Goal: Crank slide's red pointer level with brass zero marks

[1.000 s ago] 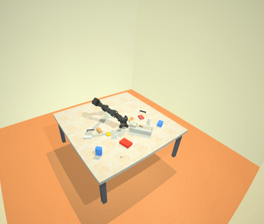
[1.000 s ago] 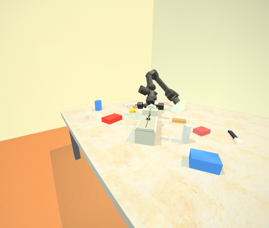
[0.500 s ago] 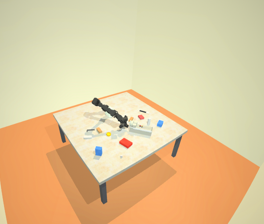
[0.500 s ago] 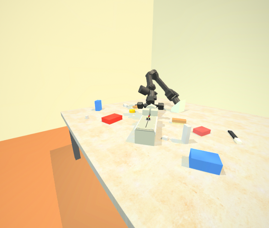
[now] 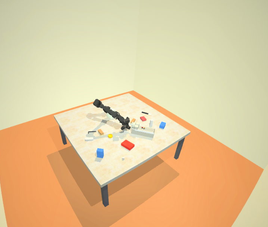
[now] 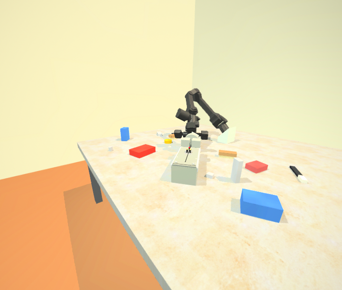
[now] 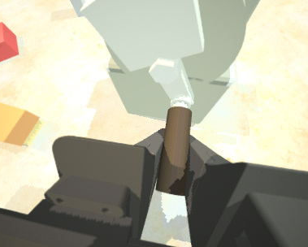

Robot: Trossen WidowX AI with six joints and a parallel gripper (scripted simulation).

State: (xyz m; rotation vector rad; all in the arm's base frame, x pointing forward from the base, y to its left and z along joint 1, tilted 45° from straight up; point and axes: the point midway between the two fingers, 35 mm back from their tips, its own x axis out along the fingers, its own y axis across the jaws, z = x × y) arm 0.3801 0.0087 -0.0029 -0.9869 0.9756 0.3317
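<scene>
The crank lies 40 mm above my gripper tip. The rest, counted from my gripper tip: brown crank handle: 10 mm behind, 10 mm to the right, 30 mm above; then red pointer: 110 mm ahead, 100 mm to the left, 50 mm above; then yellow disc: 40 mm behind, 250 mm to the right, 30 mm below.
</scene>
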